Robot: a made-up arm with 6 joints.
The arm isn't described. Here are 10 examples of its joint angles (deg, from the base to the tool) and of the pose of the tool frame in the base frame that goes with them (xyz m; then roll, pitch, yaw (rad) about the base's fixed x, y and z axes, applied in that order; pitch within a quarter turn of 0, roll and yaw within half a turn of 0).
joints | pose
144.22 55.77 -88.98 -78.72 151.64 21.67 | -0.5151 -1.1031 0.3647 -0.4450 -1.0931 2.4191
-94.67 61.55 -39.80 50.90 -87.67 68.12 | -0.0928 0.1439 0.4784 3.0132 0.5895 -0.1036
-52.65 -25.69 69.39 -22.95 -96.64 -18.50 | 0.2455 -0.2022 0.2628 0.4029 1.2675 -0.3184
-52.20 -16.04 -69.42 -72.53 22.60 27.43 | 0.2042 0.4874 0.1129 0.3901 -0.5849 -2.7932
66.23 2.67 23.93 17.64 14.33 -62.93 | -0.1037 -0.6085 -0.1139 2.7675 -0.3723 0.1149
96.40 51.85 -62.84 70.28 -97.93 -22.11 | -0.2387 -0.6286 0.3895 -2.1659 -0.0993 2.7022
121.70 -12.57 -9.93 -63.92 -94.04 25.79 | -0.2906 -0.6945 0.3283 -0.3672 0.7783 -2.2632
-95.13 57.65 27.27 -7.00 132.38 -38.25 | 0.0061 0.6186 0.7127 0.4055 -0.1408 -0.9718
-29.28 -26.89 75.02 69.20 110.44 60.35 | -0.5402 0.0246 0.1131 2.5755 -0.2202 -1.0156
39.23 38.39 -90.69 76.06 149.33 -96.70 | 0.0921 -0.3629 0.4226 -1.9909 0.1202 -0.3304
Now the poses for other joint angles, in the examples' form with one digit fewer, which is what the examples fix.
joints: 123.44 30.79 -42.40 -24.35 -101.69 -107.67
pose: -0.541 -0.689 0.568 0.825 0.745 -2.643
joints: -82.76 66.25 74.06 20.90 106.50 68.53
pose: 0.219 0.581 0.233 -1.897 0.045 -1.425
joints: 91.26 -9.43 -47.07 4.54 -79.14 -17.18
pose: 0.103 -0.622 0.059 2.901 0.980 1.746
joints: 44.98 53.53 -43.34 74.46 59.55 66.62
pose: -0.058 -0.697 0.732 1.291 0.084 0.634
